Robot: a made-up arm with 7 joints. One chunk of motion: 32 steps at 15 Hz.
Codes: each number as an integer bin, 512 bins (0 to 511) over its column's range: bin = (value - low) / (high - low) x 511, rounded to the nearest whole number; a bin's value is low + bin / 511 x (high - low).
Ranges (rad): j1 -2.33..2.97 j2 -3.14..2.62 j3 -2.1..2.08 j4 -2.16..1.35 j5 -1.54..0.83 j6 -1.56..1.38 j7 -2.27..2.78
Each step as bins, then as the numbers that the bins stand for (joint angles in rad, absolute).
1 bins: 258 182 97 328 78 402 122
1 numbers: 0.3459 -1.0885 -1.3065 0.0930 -1.1782 0.7529 -1.0643
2 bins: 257 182 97 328 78 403 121
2 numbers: 0.3356 -1.0885 -1.3065 0.0930 -1.1782 0.7586 -1.0742
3 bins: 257 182 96 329 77 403 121
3 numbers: 0.3356 -1.0885 -1.3147 0.0999 -1.1829 0.7586 -1.0742
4 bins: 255 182 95 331 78 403 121
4 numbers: 0.3148 -1.0885 -1.3229 0.1136 -1.1782 0.7586 -1.0742
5 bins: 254 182 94 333 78 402 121
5 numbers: 0.3044 -1.0885 -1.3311 0.1273 -1.1782 0.7529 -1.0742
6 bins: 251 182 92 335 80 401 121
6 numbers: 0.2733 -1.0885 -1.3474 0.1411 -1.1690 0.7471 -1.0742
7 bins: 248 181 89 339 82 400 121
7 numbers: 0.2422 -1.0998 -1.3720 0.1686 -1.1597 0.7414 -1.0742
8 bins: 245 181 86 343 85 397 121
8 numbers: 0.2111 -1.0998 -1.3965 0.1960 -1.1458 0.7241 -1.0742
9 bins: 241 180 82 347 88 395 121
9 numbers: 0.1696 -1.1110 -1.4292 0.2235 -1.1319 0.7126 -1.0742
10 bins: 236 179 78 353 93 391 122
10 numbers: 0.1177 -1.1223 -1.4620 0.2647 -1.1087 0.6896 -1.0643
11 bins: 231 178 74 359 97 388 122
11 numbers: 0.0659 -1.1336 -1.4947 0.3059 -1.0901 0.6723 -1.0643
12 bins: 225 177 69 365 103 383 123
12 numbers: 0.0037 -1.1449 -1.5356 0.3471 -1.0623 0.6436 -1.0544
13 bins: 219 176 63 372 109 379 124
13 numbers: -0.0586 -1.1561 -1.5847 0.3952 -1.0345 0.6205 -1.0446
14 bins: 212 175 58 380 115 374 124
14 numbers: -0.1312 -1.1674 -1.6256 0.4502 -1.0066 0.5918 -1.0446
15 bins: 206 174 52 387 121 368 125
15 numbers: -0.1934 -1.1787 -1.6746 0.4983 -0.9788 0.5573 -1.0347
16 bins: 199 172 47 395 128 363 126
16 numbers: -0.2660 -1.2012 -1.7155 0.5532 -0.9463 0.5285 -1.0248
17 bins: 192 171 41 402 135 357 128
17 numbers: -0.3386 -1.2125 -1.7646 0.6013 -0.9139 0.4940 -1.0050
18 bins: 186 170 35 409 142 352 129
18 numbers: -0.4008 -1.2238 -1.8137 0.6494 -0.8814 0.4652 -0.9951
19 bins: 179 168 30 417 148 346 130
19 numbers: -0.4734 -1.2463 -1.8546 0.7043 -0.8536 0.4307 -0.9853
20 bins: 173 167 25 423 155 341 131
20 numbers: -0.5357 -1.2576 -1.8955 0.7455 -0.8211 0.4019 -0.9754
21 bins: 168 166 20 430 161 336 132
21 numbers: -0.5875 -1.2688 -1.9364 0.7936 -0.7933 0.3732 -0.9655
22 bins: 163 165 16 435 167 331 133
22 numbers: -0.6394 -1.2801 -1.9691 0.8280 -0.7655 0.3444 -0.9556
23 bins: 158 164 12 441 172 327 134
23 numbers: -0.6913 -1.2914 -2.0018 0.8692 -0.7423 0.3214 -0.9457
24 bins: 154 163 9 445 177 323 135
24 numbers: -0.7327 -1.3027 -2.0264 0.8967 -0.7191 0.2984 -0.9359
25 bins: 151 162 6 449 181 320 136
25 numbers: -0.7639 -1.3139 -2.0509 0.9241 -0.7005 0.2811 -0.9260
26 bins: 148 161 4 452 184 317 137
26 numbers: -0.7950 -1.3252 -2.0673 0.9447 -0.6866 0.2638 -0.9161
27 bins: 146 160 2 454 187 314 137
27 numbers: -0.8157 -1.3365 -2.0836 0.9585 -0.6727 0.2466 -0.9161
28 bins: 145 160 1 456 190 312 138
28 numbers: -0.8261 -1.3365 -2.0918 0.9722 -0.6588 0.2351 -0.9062
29 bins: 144 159 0 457 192 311 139
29 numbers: -0.8365 -1.3477 -2.1000 0.9791 -0.6495 0.2293 -0.8963
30 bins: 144 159 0 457 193 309 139
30 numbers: -0.8365 -1.3477 -2.1000 0.9791 -0.6449 0.2178 -0.8963
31 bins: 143 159 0 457 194 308 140
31 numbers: -0.8468 -1.3477 -2.1000 0.9791 -0.6402 0.2121 -0.8864
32 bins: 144 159 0 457 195 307 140
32 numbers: -0.8365 -1.3477 -2.1000 0.9791 -0.6356 0.2063 -0.8864
